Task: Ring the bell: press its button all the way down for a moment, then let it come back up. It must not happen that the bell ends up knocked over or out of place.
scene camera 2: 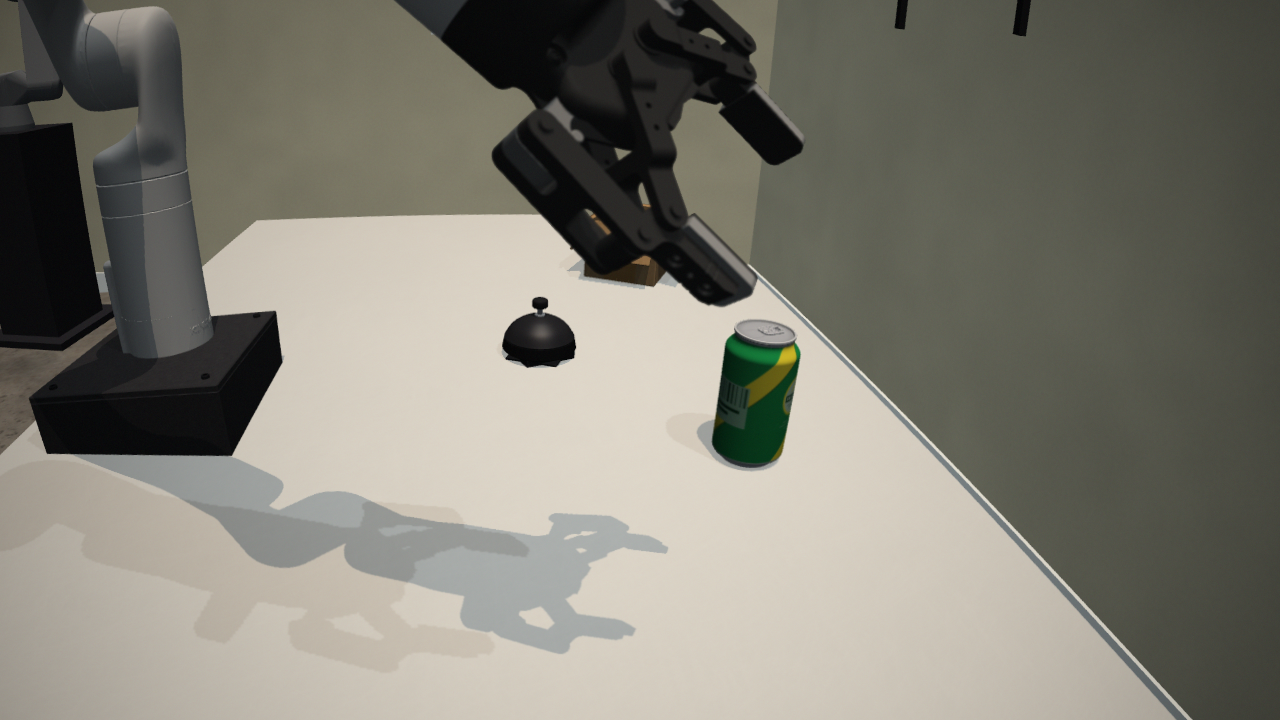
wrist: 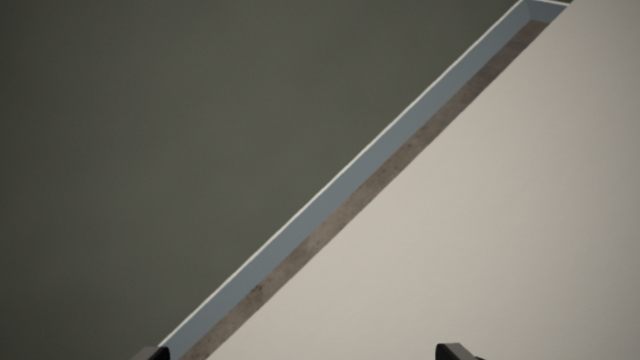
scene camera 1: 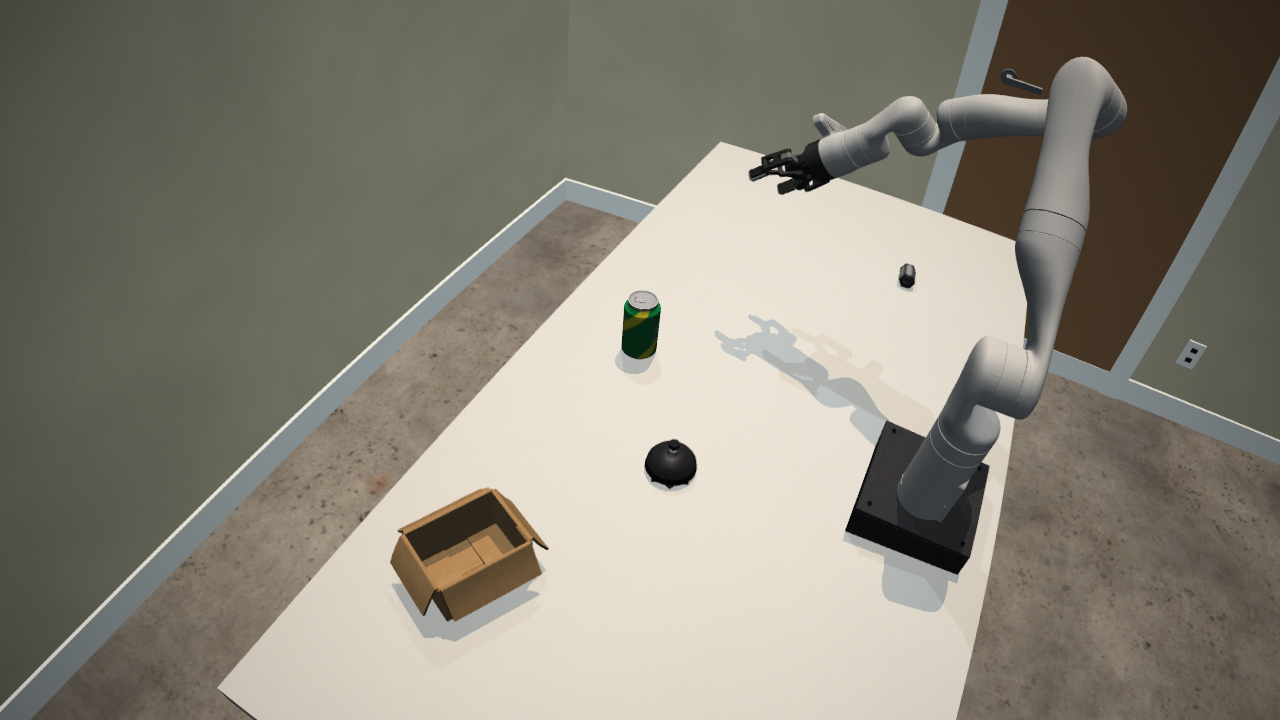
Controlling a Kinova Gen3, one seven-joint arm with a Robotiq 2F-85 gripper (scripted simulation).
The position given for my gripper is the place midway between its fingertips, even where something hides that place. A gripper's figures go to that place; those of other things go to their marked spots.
Scene:
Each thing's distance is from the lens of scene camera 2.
my gripper (scene camera 2: 768, 217): 31 cm
cardboard box (scene camera 2: 635, 274): 108 cm
green soda can (scene camera 2: 761, 359): 60 cm
black bell (scene camera 2: 536, 338): 79 cm
The marked spots on the cardboard box and the black bell are 32 cm apart.

